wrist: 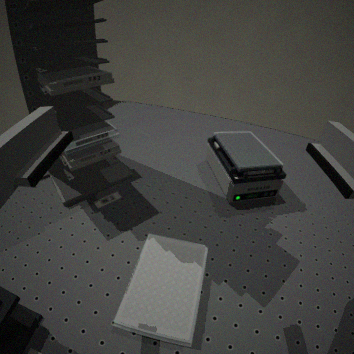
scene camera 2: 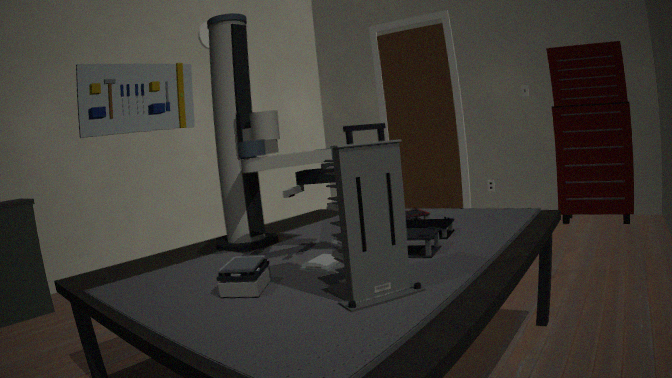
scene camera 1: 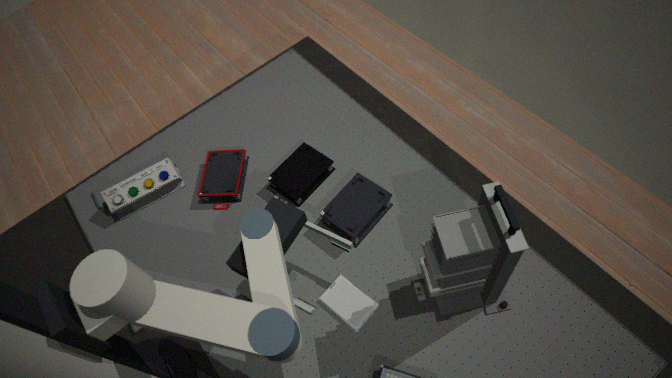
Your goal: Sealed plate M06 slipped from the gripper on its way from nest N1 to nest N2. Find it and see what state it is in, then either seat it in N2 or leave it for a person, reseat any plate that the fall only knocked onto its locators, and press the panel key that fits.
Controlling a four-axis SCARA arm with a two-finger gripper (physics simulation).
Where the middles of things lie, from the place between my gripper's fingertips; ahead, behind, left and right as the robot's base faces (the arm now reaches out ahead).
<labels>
My hand is 30 mm past the shaker (wrist: 244,187), 260 mm to the left of it and 170 mm above it.
</labels>
